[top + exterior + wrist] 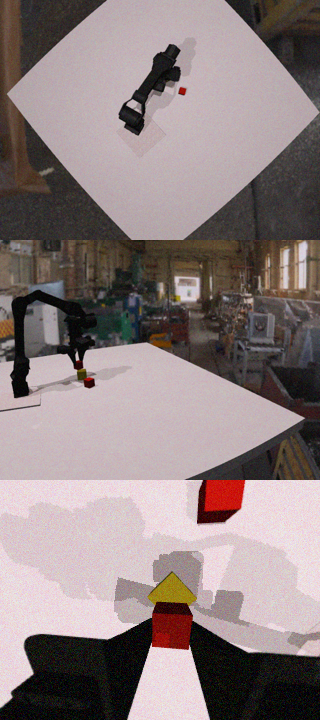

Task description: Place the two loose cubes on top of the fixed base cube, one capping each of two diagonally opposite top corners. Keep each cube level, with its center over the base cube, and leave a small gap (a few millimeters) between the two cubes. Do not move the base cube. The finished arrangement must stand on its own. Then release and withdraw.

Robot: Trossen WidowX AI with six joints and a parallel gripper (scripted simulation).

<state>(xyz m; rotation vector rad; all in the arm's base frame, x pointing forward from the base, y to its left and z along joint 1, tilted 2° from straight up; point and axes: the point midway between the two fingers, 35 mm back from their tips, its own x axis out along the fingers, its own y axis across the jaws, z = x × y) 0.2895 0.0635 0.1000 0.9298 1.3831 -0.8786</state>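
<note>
Right now the yellow cube is 40 mm below my gripper tip, 20 mm to the right of it and 10 mm ahead of it.
</note>
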